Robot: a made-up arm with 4 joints.
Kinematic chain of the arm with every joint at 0, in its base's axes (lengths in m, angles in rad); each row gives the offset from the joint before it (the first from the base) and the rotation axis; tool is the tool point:
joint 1: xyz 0 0 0.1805 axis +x
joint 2: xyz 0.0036 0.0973 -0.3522 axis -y
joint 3: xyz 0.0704 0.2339 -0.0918 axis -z
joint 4: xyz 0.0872 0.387 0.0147 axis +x
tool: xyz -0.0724 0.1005 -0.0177
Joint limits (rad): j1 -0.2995..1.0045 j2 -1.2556..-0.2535 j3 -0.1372..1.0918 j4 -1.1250..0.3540
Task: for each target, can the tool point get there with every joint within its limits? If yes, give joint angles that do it. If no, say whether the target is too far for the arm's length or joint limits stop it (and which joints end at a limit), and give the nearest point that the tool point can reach.
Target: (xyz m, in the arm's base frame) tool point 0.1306 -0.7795 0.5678
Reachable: no: joint limits stop it (at a limit: joint 1, joint 2, joint 3, joint 4) | nearest point -0.0467 0.7652 0.6610 | short by 1.558 m
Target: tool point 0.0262 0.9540 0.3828
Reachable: yes | joints 0.8456 -0.8004 0.2036 -0.5182
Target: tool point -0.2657 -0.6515 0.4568
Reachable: no: joint limits stop it (at a limit: joint 1, joint 2, joint 3, joint 4) | nearest point -0.1544 0.7649 0.5755 | short by 1.426 m
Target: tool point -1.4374 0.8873 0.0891
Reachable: no: too far | nearest point -0.1544 0.8563 0.0923 | short by 1.283 m
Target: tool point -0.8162 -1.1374 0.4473
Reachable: no: too far | nearest point -0.0252 0.2416 -0.7624 | short by 1.998 m
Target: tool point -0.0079 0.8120 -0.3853
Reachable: yes | joints 0.0371 -1.1168 0.2715 -0.2284
